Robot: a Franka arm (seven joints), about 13 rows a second.
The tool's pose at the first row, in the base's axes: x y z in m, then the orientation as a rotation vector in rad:
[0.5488 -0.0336 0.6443 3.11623 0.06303 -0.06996]
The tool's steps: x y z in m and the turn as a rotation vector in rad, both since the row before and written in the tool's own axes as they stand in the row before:
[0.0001 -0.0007 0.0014 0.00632 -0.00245 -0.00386]
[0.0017 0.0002 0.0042 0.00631 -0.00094 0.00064]
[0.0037 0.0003 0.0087 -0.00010 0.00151 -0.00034]
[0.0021 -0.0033 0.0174 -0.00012 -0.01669 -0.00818]
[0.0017 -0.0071 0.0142 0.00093 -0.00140 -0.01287]
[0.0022 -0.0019 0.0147 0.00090 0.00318 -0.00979]
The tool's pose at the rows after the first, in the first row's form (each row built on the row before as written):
[0.5488 -0.0329 0.6429 3.12237 0.06891 -0.07420]
[0.5503 -0.0331 0.6386 3.12862 0.06780 -0.07603]
[0.5536 -0.0333 0.6297 3.12861 0.06835 -0.07367]
[0.5547 -0.0301 0.6122 3.12729 0.08099 -0.09983]
[0.5551 -0.0231 0.5978 3.12793 0.10109 -0.10221]
[0.5562 -0.0212 0.5830 3.12887 0.11643 -0.09740]

